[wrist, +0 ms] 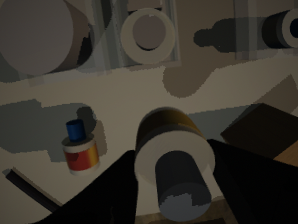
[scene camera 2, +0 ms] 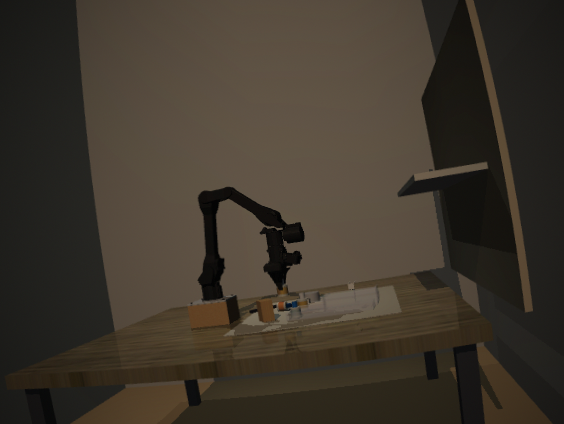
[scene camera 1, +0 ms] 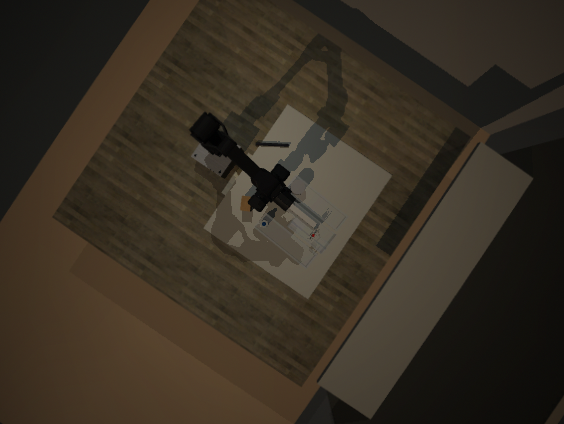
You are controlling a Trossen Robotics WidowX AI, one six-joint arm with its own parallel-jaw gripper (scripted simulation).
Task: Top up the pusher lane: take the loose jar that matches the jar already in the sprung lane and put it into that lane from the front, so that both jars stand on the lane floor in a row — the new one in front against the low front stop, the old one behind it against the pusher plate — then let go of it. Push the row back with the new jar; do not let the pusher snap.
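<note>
Rack [scene camera 2: 361,294] visible. Jar [wrist: 173,161] carried by my gripper [scene camera 2: 282,289]. Gripper [wrist: 170,152] visible here too.
</note>
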